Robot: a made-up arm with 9 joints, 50 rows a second.
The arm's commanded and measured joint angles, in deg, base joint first. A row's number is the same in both.
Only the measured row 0 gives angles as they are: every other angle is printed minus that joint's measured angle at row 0.
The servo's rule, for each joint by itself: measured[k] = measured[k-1] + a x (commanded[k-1-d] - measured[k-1]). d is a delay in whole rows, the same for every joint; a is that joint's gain. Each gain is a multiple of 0.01, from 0.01 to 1. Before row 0 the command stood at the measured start. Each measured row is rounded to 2 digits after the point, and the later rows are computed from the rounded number. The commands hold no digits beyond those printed.
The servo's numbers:
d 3
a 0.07 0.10 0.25 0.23 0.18 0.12 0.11 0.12 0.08
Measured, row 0:
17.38 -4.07 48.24 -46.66 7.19 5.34 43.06 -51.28 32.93
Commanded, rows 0 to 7:
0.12 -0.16 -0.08 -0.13 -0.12 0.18 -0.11 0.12 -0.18
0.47 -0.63 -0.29 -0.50 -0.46 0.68 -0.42 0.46 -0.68
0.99 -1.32 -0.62 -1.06 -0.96 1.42 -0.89 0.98 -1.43
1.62 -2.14 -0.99 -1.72 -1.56 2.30 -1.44 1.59 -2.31
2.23 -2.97 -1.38 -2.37 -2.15 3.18 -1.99 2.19 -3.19
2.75 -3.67 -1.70 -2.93 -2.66 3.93 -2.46 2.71 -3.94
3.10 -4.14 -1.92 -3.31 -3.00 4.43 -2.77 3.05 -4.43
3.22 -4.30 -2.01 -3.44 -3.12 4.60 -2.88 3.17 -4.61
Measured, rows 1 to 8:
0.00 0.00 0.00 0.00 0.00 0.00 0.00 0.00 0.00
0.00 0.00 0.00 0.00 0.00 0.00 0.00 0.00 0.00
0.00 0.00 0.00 0.00 0.00 0.00 0.00 0.00 0.00
0.01 -0.02 -0.02 -0.03 -0.02 0.02 -0.01 0.01 -0.01
0.04 -0.08 -0.09 -0.14 -0.10 0.10 -0.06 0.06 -0.06
0.11 -0.20 -0.22 -0.35 -0.25 0.26 -0.15 0.17 -0.17
0.22 -0.39 -0.41 -0.67 -0.49 0.50 -0.29 0.34 -0.34
0.36 -0.65 -0.65 -1.06 -0.79 0.82 -0.48 0.56 -0.57

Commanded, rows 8 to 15:
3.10 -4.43 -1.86 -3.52 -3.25 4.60 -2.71 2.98 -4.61
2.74 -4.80 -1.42 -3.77 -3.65 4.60 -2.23 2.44 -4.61
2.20 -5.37 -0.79 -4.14 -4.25 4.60 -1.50 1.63 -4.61
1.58 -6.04 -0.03 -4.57 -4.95 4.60 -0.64 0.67 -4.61
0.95 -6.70 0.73 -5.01 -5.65 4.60 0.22 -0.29 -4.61
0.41 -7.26 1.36 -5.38 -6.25 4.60 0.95 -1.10 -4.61
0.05 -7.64 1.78 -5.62 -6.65 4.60 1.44 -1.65 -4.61
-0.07 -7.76 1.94 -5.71 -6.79 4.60 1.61 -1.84 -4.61
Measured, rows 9 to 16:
0.53 -0.95 -0.91 -1.49 -1.13 1.19 -0.70 0.82 -0.84
0.71 -1.27 -1.16 -1.91 -1.47 1.58 -0.93 1.09 -1.13
0.89 -1.57 -1.37 -2.26 -1.77 1.94 -1.14 1.34 -1.41
1.04 -1.86 -1.49 -2.55 -2.04 2.26 -1.31 1.54 -1.67
1.16 -2.15 -1.47 -2.83 -2.33 2.54 -1.41 1.65 -1.91
1.23 -2.47 -1.30 -3.13 -2.68 2.79 -1.42 1.65 -2.13
1.25 -2.83 -0.98 -3.46 -3.09 3.01 -1.33 1.53 -2.33
1.23 -3.22 -0.55 -3.82 -3.55 3.20 -1.16 1.31 -2.51

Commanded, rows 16 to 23:
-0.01 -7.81 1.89 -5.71 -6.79 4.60 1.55 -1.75 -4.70
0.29 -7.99 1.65 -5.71 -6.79 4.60 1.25 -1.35 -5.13
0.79 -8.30 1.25 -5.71 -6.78 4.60 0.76 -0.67 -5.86
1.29 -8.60 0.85 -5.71 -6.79 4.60 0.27 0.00 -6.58
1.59 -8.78 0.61 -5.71 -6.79 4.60 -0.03 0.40 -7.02
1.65 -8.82 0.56 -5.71 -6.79 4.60 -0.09 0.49 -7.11
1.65 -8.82 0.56 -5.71 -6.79 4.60 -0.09 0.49 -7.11
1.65 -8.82 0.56 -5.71 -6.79 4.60 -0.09 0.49 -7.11
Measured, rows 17 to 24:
1.17 -3.62 -0.07 -4.18 -4.04 3.37 -0.93 1.02 -2.68
1.09 -4.02 0.39 -4.51 -4.51 3.52 -0.67 0.70 -2.83
1.01 -4.39 0.78 -4.79 -4.92 3.65 -0.42 0.40 -2.97
0.94 -4.73 1.06 -5.00 -5.26 3.76 -0.20 0.14 -3.11
0.89 -5.06 1.21 -5.16 -5.54 3.86 -0.04 -0.04 -3.27
0.88 -5.38 1.22 -5.29 -5.76 3.95 0.05 -0.12 -3.48
0.91 -5.70 1.13 -5.39 -5.95 4.03 0.07 -0.11 -3.73
0.96 -6.01 1.00 -5.46 -6.10 4.10 0.06 -0.05 -3.99

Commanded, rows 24 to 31:
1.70 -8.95 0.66 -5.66 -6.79 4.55 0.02 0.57 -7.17
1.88 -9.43 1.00 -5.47 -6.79 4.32 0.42 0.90 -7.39
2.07 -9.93 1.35 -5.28 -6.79 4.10 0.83 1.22 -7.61
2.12 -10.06 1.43 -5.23 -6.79 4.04 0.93 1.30 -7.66
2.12 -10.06 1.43 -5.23 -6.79 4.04 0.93 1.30 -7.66
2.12 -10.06 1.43 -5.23 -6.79 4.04 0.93 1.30 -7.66
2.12 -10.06 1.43 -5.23 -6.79 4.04 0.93 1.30 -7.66
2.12 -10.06 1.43 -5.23 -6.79 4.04 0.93 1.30 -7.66
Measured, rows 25 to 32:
1.01 -6.29 0.89 -5.52 -6.22 4.16 0.04 0.01 -4.24
1.05 -6.54 0.81 -5.56 -6.32 4.21 0.03 0.07 -4.47
1.09 -6.77 0.75 -5.59 -6.40 4.26 0.02 0.12 -4.68
1.13 -6.99 0.73 -5.61 -6.47 4.29 0.02 0.17 -4.88
1.18 -7.23 0.80 -5.58 -6.53 4.29 0.06 0.26 -5.08
1.24 -7.50 0.94 -5.51 -6.58 4.27 0.14 0.38 -5.28
1.30 -7.76 1.06 -5.45 -6.62 4.24 0.23 0.49 -5.47
1.36 -7.99 1.15 -5.40 -6.65 4.22 0.31 0.59 -5.65

